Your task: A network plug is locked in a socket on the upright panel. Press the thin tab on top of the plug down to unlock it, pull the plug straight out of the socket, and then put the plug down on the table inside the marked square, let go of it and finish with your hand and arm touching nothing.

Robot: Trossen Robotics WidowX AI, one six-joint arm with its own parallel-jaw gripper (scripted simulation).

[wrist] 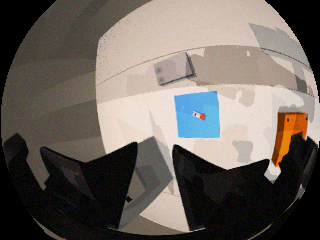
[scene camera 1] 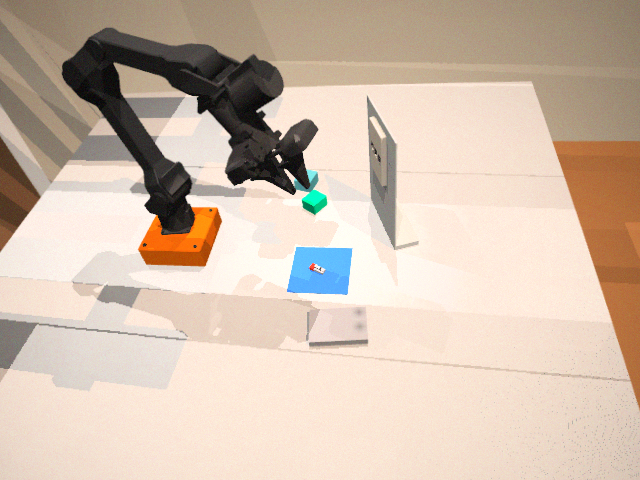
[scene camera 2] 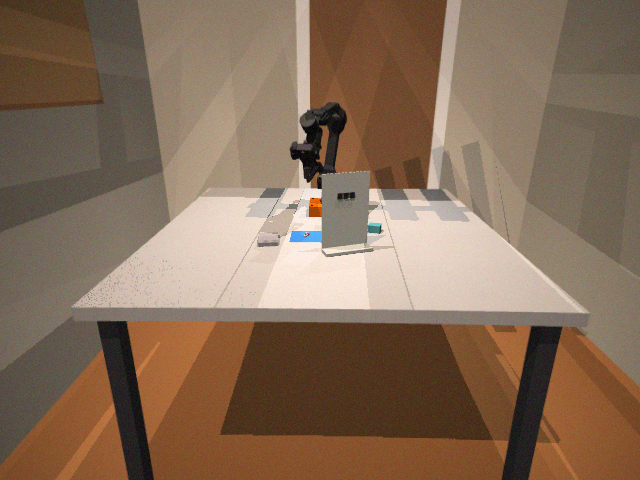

Labels:
my gripper: wrist; scene camera 1; scene camera 2 306, 180
same spot on my gripper: (scene camera 1: 272, 171) = (wrist: 197, 194)

